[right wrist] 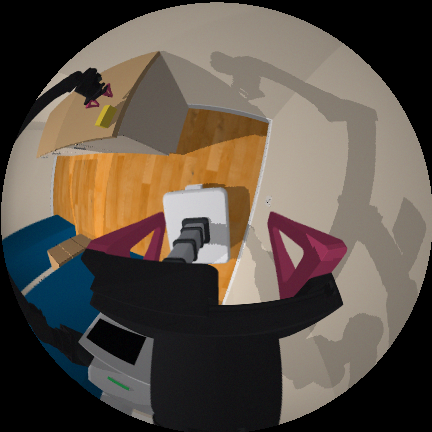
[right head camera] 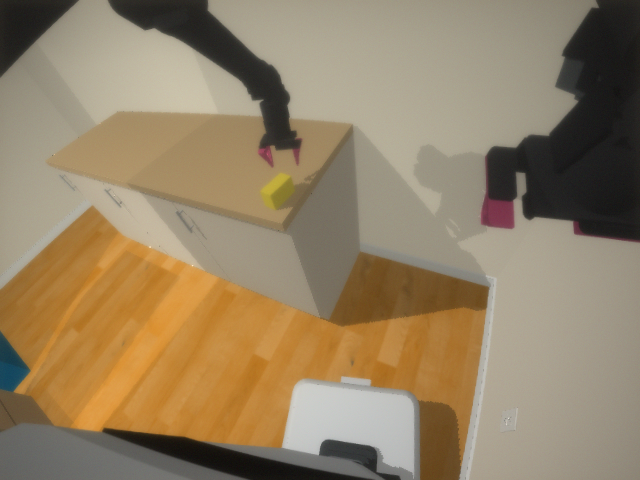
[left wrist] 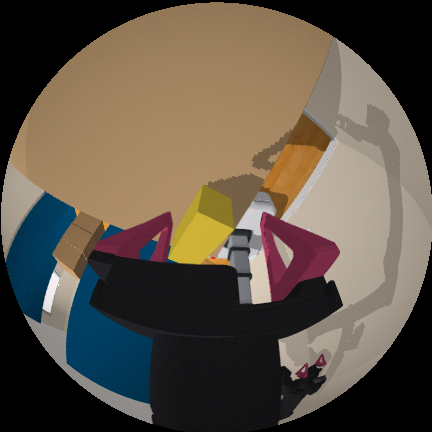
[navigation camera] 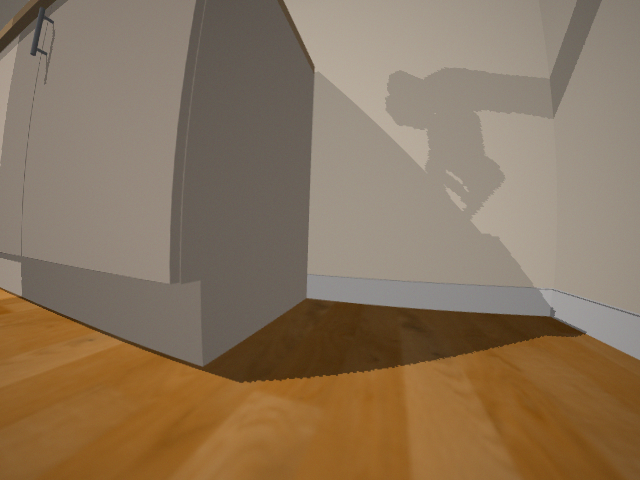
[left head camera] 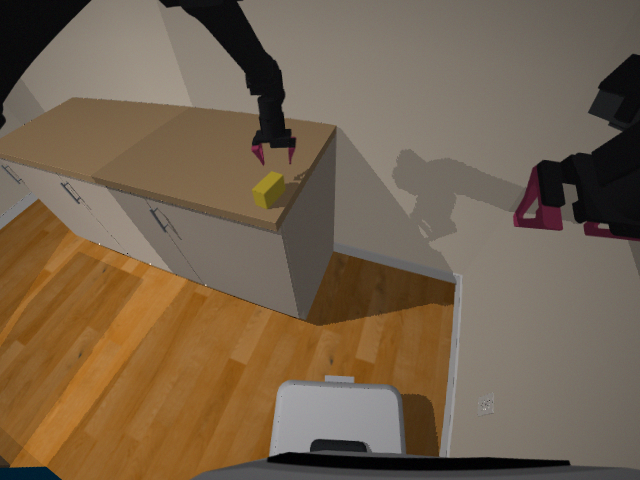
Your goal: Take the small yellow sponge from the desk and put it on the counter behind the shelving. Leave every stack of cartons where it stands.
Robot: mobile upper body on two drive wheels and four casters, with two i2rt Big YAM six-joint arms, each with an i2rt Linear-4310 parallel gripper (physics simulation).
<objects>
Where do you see a blue shelving unit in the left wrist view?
119, 357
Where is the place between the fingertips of my left gripper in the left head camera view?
At 277, 164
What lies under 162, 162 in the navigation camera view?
A counter.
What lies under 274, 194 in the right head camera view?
A yellow sponge.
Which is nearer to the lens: the yellow sponge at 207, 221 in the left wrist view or the carton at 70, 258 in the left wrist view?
The yellow sponge.
</objects>
